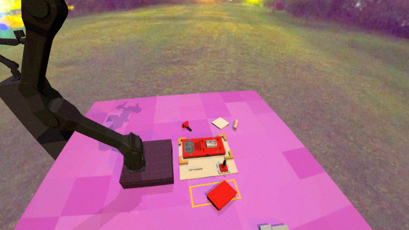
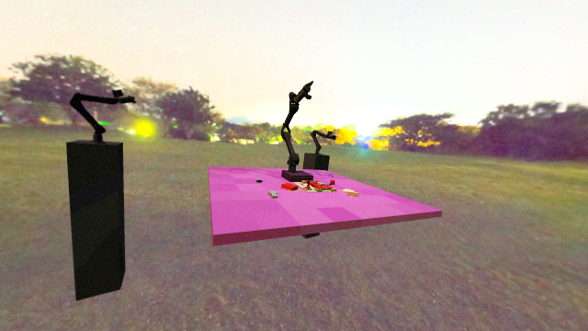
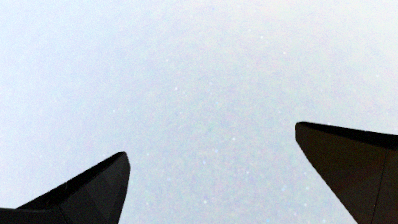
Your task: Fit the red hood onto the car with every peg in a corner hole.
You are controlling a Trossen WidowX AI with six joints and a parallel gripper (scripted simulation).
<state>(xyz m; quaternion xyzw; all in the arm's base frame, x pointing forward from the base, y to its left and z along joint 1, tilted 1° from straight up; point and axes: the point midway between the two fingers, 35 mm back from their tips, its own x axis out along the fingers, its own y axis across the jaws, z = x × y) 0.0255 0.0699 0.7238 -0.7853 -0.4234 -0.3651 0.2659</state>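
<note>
My gripper tip is 79 cm above the red hood, 28 cm to the left of it and 25 cm short of it. Also, from my gripper tip: grey piece (80 cm below, 47 cm to the right, 36 cm ahead); then tan plate (80 cm below, 42 cm ahead, 11 cm to the left); then wooden stick (79 cm below, 50 cm ahead, 6 cm to the left).
</note>
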